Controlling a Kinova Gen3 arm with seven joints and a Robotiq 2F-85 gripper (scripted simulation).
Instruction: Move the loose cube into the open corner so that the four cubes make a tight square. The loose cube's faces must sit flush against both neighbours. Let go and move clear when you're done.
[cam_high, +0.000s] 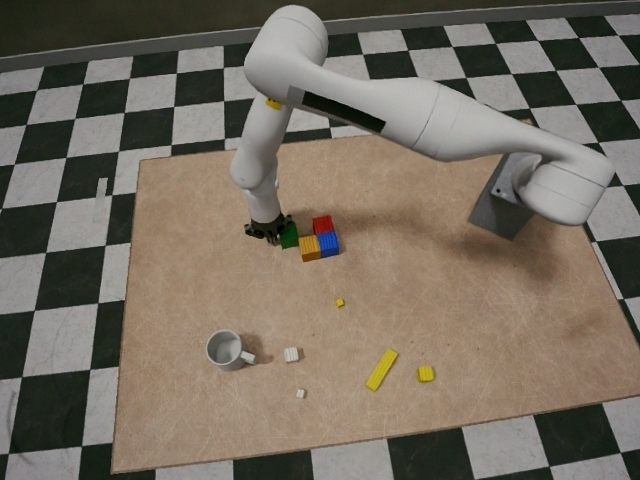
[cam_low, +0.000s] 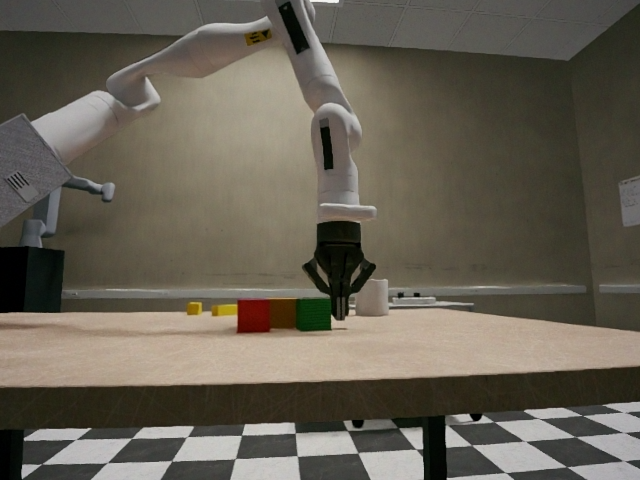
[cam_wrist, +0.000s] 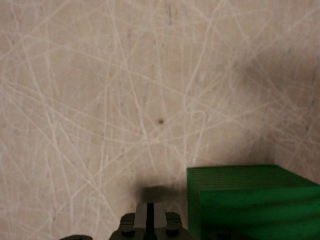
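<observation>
Now: hand 40 mm past the green cube, 20 mm to the left of it and 10 mm above it. Also, from my hand: red cube 130 mm behind, 50 mm to the right, 10 mm below; then blue cube 150 mm behind, 10 mm below; then orange cube 100 mm behind, 20 mm to the left, 10 mm below.
</observation>
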